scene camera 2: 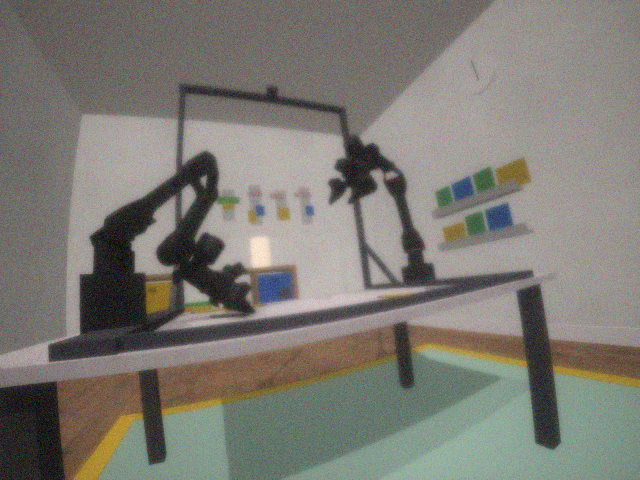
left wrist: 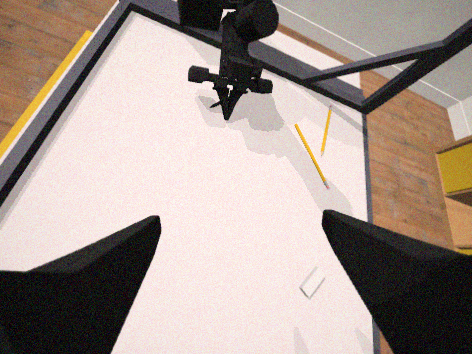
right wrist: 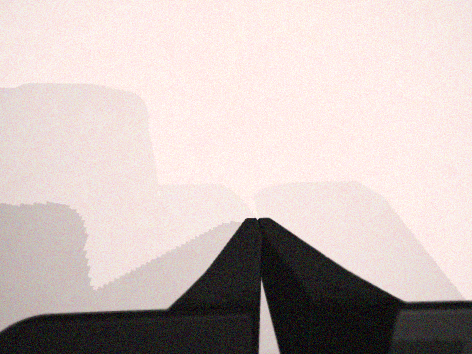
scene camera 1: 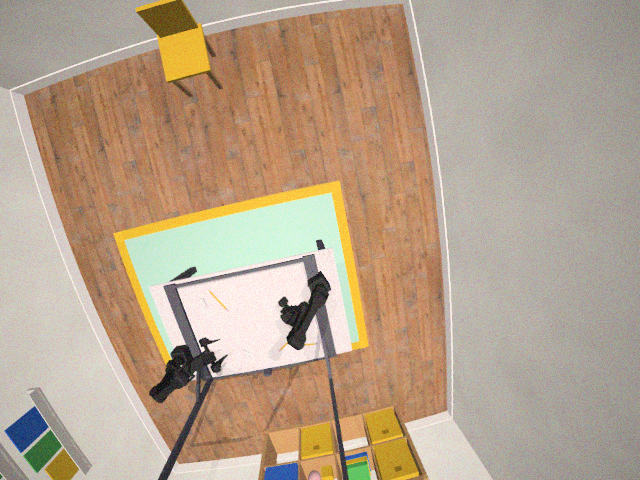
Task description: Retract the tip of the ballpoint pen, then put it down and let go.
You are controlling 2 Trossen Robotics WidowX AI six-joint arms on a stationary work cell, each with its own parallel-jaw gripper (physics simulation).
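Pixels of known places: left gripper, fingertip midpoint: (scene camera 2: 338, 203) (left wrist: 242, 220) (scene camera 1: 223, 346); right gripper, fingertip midpoint: (scene camera 2: 254, 312) (left wrist: 226, 120) (right wrist: 257, 230) (scene camera 1: 280, 311); left arm's base at its link origin: (scene camera 2: 416, 264) (scene camera 1: 179, 359); right arm's base at its link origin: (scene camera 1: 319, 288).
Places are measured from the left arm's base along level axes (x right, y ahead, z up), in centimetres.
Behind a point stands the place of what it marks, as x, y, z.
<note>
My right gripper (scene camera 2: 251, 310) @(-18.2, 73.1, -8.4) (left wrist: 226, 120) @(-18.2, 73.1, -8.4) (right wrist: 257, 230) @(-18.2, 73.1, -8.4) is shut low over the table, its fingertips meeting. A thin black pen shows in part: in the left wrist view its end, a dark sliver (left wrist: 215, 105) @(-21.7, 75.8, -8.1), sticks out to the left of the shut fingers, and in scene camera 2 the pen (scene camera 2: 226, 314) @(-19.0, 80.2, -7.9) is a dark line at tabletop height beside the fingertips. The fingers hide the rest; I cannot tell the state of its tip. The pen does not show in the right wrist view. My left gripper (scene camera 1: 222, 348) @(-18.3, 44.6, 21.4) (scene camera 2: 343, 199) @(-18.3, 44.6, 21.4) (left wrist: 242, 220) @(-18.3, 44.6, 21.4) is open and empty, high above the table.
Two yellow pencils (left wrist: 311, 156) @(5.6, 72.2, -8.2) (left wrist: 326, 130) @(9.6, 82.3, -8.1) lie near the table's right edge in the left wrist view; another yellow pencil (scene camera 1: 218, 300) @(-33.4, 35.5, -8.2) lies at the upper left in scene camera 1. A small whitish block (left wrist: 312, 283) @(8.0, 42.6, -7.5) lies nearby. Dark frame bars (scene camera 1: 183, 320) @(-24.2, 8.5, -6.7) border the tabletop.
</note>
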